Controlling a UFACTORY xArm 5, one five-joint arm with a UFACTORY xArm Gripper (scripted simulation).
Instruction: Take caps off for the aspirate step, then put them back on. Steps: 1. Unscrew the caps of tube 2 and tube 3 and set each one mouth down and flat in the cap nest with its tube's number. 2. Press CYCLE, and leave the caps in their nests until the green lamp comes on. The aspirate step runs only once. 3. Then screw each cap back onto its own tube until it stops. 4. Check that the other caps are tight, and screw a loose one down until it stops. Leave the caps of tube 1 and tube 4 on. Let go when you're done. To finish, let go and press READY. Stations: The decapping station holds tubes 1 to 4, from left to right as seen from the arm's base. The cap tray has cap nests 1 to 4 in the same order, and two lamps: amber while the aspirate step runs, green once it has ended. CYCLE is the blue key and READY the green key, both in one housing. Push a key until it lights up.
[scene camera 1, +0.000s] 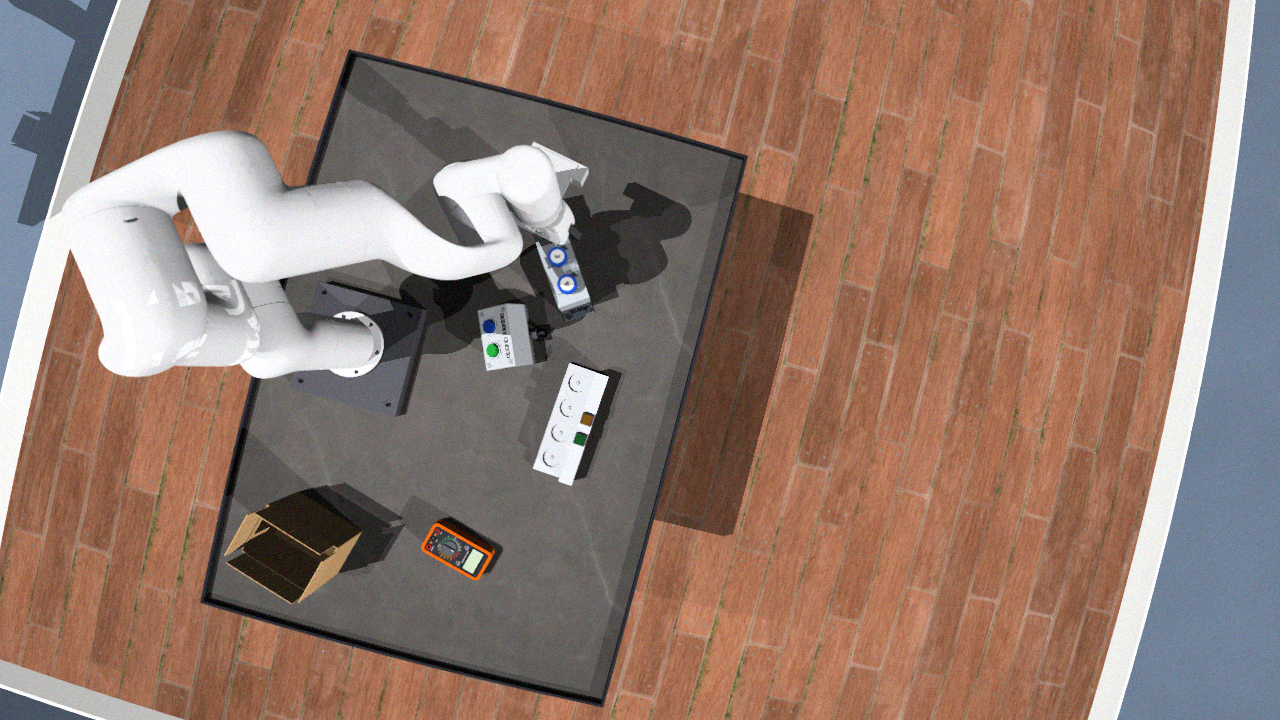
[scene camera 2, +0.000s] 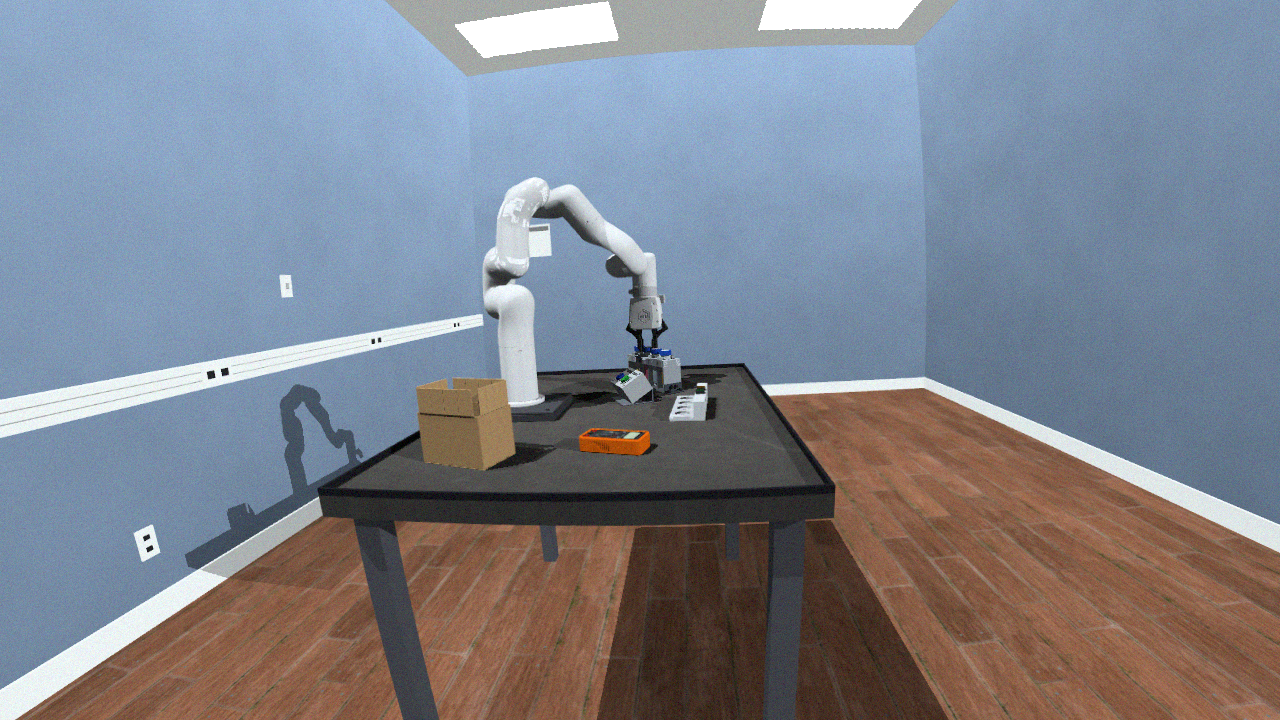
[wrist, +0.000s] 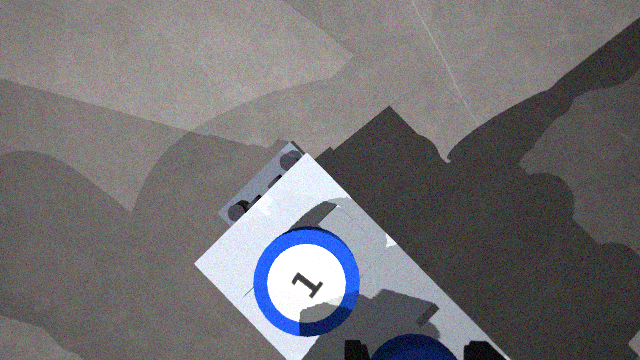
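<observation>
My gripper (scene camera 2: 647, 351) is visible, also in scene camera 1 (scene camera 1: 548, 230). A key housing (scene camera 1: 513, 336) and a cardboard box (scene camera 1: 293, 536) are present. Scene camera 2 shows the box too (scene camera 2: 451, 435); in the wrist view the box is out of frame.
</observation>
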